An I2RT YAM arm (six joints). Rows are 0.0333 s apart.
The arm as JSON. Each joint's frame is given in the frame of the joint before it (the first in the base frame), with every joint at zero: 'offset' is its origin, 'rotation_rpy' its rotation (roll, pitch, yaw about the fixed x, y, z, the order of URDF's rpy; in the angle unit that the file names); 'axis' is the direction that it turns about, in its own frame. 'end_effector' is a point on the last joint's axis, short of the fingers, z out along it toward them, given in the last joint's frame.
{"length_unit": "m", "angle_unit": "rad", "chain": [
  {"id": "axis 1", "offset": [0.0, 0.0, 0.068], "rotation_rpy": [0.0, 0.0, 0.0], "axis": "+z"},
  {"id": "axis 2", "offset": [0.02, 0.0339, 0.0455], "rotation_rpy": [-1.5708, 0.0, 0.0], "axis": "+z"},
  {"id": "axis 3", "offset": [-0.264, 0.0, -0.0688], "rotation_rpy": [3.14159, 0.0, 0.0], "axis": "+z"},
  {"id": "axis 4", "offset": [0.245, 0.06, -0.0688], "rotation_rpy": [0.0, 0.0, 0.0], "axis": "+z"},
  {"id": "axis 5", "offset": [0.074, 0.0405, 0.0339], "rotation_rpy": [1.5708, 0.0, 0.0], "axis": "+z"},
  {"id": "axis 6", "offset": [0.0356, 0.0, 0.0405], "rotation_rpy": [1.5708, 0.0, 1.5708], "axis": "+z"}
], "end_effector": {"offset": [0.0, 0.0, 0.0], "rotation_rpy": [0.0, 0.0, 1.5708]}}
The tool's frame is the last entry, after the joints.
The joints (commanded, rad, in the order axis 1, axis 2, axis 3, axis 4, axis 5, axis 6), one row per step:
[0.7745, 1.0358, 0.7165, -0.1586, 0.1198, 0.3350]
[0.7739, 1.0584, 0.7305, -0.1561, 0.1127, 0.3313]
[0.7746, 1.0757, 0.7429, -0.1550, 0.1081, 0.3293]
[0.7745, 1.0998, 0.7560, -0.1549, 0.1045, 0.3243]
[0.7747, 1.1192, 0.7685, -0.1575, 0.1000, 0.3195]
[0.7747, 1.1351, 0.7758, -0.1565, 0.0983, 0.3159]
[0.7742, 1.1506, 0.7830, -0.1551, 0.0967, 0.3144]
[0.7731, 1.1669, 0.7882, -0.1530, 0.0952, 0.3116]
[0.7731, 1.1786, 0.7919, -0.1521, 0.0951, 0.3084]
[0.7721, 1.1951, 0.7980, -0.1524, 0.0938, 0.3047]
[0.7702, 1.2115, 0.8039, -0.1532, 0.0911, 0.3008]
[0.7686, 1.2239, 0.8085, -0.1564, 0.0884, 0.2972]
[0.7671, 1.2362, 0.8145, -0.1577, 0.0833, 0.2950]
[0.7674, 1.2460, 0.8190, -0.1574, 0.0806, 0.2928]
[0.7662, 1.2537, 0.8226, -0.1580, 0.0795, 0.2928]
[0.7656, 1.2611, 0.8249, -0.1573, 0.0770, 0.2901]
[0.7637, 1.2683, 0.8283, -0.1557, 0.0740, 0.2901]
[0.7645, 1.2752, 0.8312, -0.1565, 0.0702, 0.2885]
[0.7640, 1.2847, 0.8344, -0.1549, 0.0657, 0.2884]
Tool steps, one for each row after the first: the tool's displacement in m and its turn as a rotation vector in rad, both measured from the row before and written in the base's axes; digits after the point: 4 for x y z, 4 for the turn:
[0.0033, 0.0034, 0.0002, -0.0045, 0.0047, 0.0074]
[0.0024, 0.0028, 0.0006, -0.0025, 0.0031, 0.0057]
[0.0034, 0.0034, -0.0009, -0.0099, 0.0063, 0.0054]
[0.0027, 0.0029, -0.0004, -0.0084, 0.0057, 0.0064]
[0.0022, 0.0022, -0.0011, -0.0072, 0.0041, 0.0032]
[0.0023, 0.0021, -0.0010, -0.0053, 0.0047, 0.0016]
[0.0024, 0.0020, -0.0019, -0.0077, 0.0055, 0.0016]
[0.0015, 0.0015, -0.0015, -0.0071, 0.0034, 0.0017]
[0.0023, 0.0020, -0.0020, -0.0095, 0.0062, 0.0020]
[0.0024, 0.0018, -0.0021, -0.0095, 0.0071, 0.0024]
[0.0017, 0.0012, -0.0018, -0.0090, 0.0070, 0.0026]
[0.0018, 0.0015, -0.0012, -0.0047, 0.0063, 0.0040]
[0.0013, 0.0015, -0.0009, -0.0038, 0.0035, 0.0038]
[0.0012, 0.0008, -0.0008, -0.0028, 0.0038, -0.0003]
[0.0010, 0.0009, -0.0011, -0.0038, 0.0027, 0.0030]
[0.0014, 0.0007, -0.0006, -0.0003, 0.0028, 0.0006]
[0.0007, 0.0011, -0.0009, -0.0028, 0.0041, 0.0048]
[0.0013, 0.0013, -0.0013, -0.0015, 0.0051, 0.0033]

